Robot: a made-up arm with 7 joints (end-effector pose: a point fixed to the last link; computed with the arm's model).
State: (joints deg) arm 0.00 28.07 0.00 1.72 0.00 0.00 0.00
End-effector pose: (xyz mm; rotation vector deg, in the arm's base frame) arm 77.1 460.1 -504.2 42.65 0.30 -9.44
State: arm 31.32 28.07 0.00 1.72 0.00 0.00 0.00
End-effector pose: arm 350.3 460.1 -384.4 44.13 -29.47 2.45
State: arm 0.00 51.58 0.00 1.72 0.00 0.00 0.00
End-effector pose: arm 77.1 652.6 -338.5 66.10 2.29 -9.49
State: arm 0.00 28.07 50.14 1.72 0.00 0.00 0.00
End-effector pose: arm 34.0 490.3 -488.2 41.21 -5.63 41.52
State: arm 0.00 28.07 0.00 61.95 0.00 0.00 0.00
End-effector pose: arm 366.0 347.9 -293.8 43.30 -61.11 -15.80
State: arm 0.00 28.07 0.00 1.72 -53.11 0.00 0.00
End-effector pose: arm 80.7 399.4 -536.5 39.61 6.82 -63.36
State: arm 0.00 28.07 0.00 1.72 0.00 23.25 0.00
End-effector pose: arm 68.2 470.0 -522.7 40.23 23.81 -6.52
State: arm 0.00 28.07 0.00 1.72 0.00 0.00 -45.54
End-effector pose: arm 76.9 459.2 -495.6 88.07 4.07 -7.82
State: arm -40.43 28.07 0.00 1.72 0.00 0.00 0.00
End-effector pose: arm -296.2 460.1 -423.6 37.51 38.72 -24.08
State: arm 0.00 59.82 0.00 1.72 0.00 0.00 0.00
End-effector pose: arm 77.1 701.8 -263.7 74.32 3.01 -9.44
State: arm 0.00 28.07 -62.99 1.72 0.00 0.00 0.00
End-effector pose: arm 71.3 400.5 -536.1 36.40 7.87 -73.23
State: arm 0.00 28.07 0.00 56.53 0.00 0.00 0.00
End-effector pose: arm 352.2 363.2 -322.5 43.59 -55.56 -15.30
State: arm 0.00 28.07 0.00 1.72 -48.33 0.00 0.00
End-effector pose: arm 83.1 404.6 -533.6 40.15 6.23 -58.51
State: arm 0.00 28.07 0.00 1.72 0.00 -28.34 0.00
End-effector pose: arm 75.8 447.1 -479.8 43.98 -28.53 -12.65
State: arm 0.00 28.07 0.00 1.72 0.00 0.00 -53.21
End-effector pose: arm 76.8 458.4 -494.3 95.72 4.74 -7.42
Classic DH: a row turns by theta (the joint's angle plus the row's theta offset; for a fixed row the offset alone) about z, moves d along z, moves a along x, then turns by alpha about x. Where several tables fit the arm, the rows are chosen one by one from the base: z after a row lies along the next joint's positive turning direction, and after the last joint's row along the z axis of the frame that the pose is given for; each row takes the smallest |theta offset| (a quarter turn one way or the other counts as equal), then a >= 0, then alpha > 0; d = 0 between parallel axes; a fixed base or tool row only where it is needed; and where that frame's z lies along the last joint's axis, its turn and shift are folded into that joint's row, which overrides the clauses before.
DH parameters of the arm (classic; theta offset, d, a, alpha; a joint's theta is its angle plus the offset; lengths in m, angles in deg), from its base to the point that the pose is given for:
base (fixed): 0 0.043 0 90
joint 1: -90 -0.158 0.002 -90
joint 2: -90 0.019 0.019 90
joint 3: -90 -0.255 0.003 -90
joint 4: 0 0.009 0.017 90
joint 5: 0 -0.357 -0.012 90
joint 6: -90 0.03 0.005 -90
joint 7: 75.58 -0.0548 -0.0058 -88.59
tool (fixed): 80.87 -0.0097 0 0

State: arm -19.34 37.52 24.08 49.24 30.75 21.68 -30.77
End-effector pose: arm 152.4 582.2 -329.5 71.24 -8.48 32.98
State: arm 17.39 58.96 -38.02 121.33 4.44 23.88 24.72
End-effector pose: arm 323.7 76.9 -38.4 17.13 -75.24 -81.78
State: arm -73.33 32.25 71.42 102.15 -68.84 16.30 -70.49
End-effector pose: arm 94.2 480.6 -120.0 -140.37 27.99 66.07
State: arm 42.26 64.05 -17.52 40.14 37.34 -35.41 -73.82
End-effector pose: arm 339.8 596.2 19.5 105.39 -90.14 91.90
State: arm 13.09 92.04 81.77 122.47 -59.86 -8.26 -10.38
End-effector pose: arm 47.9 167.6 304.0 -116.75 21.57 3.73
